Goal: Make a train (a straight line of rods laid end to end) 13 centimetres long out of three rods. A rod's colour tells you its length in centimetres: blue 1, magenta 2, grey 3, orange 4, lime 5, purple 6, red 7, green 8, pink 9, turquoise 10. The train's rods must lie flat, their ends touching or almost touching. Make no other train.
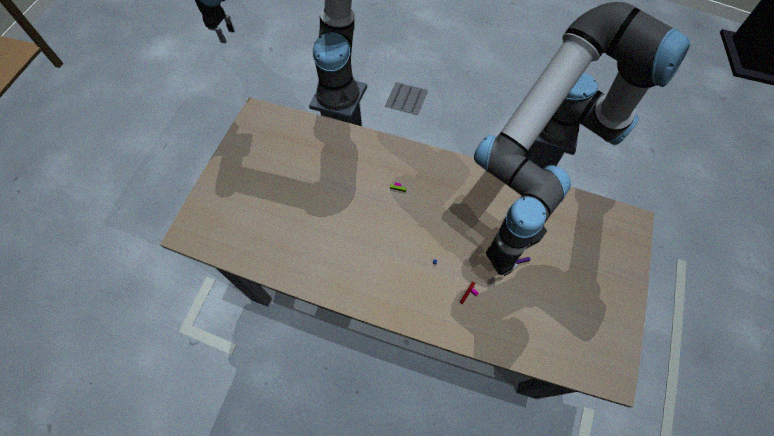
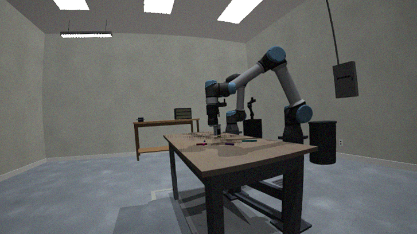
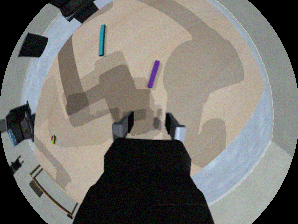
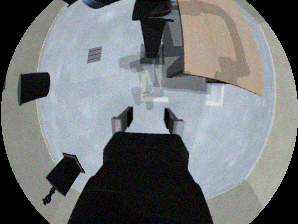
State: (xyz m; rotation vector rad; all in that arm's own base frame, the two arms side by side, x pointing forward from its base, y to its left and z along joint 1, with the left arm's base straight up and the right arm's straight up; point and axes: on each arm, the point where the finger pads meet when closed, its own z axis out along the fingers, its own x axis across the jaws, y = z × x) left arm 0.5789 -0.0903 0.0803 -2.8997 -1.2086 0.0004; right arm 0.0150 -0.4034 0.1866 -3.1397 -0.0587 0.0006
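Now: the blue rod 18 cm to the right of my left hand and 8 cm below it. Round my left hand: turquoise rod: 21 cm behind, 8 cm below, 7 cm to the left; red rod: 8 cm to the right, 8 cm below, 8 cm ahead; purple rod: 8 cm below, 6 cm to the left, 4 cm behind.
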